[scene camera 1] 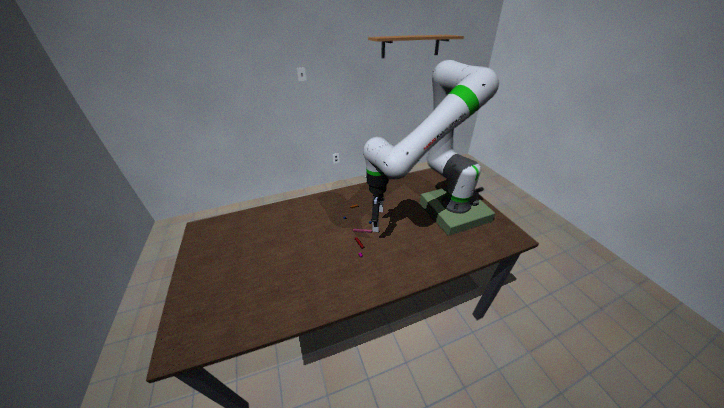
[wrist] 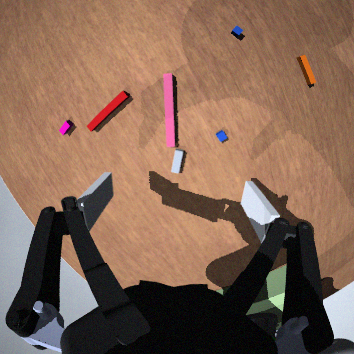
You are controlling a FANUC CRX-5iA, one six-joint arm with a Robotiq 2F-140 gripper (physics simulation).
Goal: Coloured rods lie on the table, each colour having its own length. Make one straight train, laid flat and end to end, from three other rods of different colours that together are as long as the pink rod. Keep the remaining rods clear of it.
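Observation:
The pink rod lies flat. A short light-grey rod lies close to its near end in the wrist view, slightly angled to it. The red rod lies diagonally beside the pink rod, with the short magenta rod beyond it. The orange rod lies apart. One small blue rod lies near the pink rod, another blue rod farther off. My gripper is wide open and empty, above the table near the grey rod.
The brown table bears the rods. The robot's base stands on a green block at the right in the scene view. A wooden shelf is fixed high on the back wall. Arm shadows fall across the table.

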